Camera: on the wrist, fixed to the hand. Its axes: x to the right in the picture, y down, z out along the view.
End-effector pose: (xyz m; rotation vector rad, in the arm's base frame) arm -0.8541 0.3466 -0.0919 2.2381 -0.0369 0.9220
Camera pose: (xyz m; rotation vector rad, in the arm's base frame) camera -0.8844 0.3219 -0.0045 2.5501 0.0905 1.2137
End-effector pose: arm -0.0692 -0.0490 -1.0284 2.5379 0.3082 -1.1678
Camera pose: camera 0.0061 -0.1029 -1.0041 2.9307 -0.0367 -1.1200
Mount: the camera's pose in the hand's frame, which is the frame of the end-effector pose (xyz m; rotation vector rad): 0.0266 0.0794 -0.0465 0.3940 0.1264 0.1077
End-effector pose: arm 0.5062 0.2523 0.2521 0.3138 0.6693 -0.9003
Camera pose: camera 0.5630 0.3071 0.1979 0.7570 0.5817 -0.9114
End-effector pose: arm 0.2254 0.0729 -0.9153 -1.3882 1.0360 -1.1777
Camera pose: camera 0.1833 0.0290 -0.9893 -0.9500 0.8936 -1.3189
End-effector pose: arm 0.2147 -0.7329 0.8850 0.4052 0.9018 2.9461
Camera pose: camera 0.1805 -0.8214 0.8983 -0.2599 -1.3866 -2.6317
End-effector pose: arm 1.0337 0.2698 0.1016 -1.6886 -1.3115 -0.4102
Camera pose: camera 1.1265 0.2473 0.1083 -1.3716 -1.1185 -0.1766
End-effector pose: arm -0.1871 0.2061 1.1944 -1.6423 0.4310 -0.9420
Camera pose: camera -0.1908 0.1340 1.1315 -1.1969 0.3867 -0.9825
